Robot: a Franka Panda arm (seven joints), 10 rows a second.
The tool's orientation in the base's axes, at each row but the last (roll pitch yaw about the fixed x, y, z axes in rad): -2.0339, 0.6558, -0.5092; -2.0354, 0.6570, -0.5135; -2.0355, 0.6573, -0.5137; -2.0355, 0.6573, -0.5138; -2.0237, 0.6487, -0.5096; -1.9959, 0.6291, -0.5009; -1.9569, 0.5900, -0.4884
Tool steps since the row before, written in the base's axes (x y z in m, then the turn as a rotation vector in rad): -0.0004, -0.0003, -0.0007, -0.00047, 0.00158, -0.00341; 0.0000, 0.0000, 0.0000, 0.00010, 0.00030, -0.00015; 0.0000, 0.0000, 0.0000, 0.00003, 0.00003, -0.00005; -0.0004, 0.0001, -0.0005, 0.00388, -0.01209, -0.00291; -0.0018, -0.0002, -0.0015, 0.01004, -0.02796, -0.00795; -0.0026, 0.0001, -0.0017, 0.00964, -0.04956, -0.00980; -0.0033, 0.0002, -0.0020, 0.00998, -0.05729, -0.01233
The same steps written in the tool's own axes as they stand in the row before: 0.0003, 0.0008, -0.0001, 0.00114, 0.00255, 0.00256; 0.0000, 0.0000, 0.0000, 0.00004, 0.00000, 0.00035; 0.0000, 0.0000, 0.0000, 0.00004, 0.00001, 0.00005; 0.0000, 0.0006, 0.0002, 0.00916, 0.00083, -0.00923; -0.0003, 0.0023, 0.0000, 0.02266, 0.00206, -0.02069; -0.0009, 0.0030, 0.0001, 0.03185, 0.00595, -0.03994; -0.0014, 0.0036, 0.0000, 0.03652, 0.00838, -0.04615
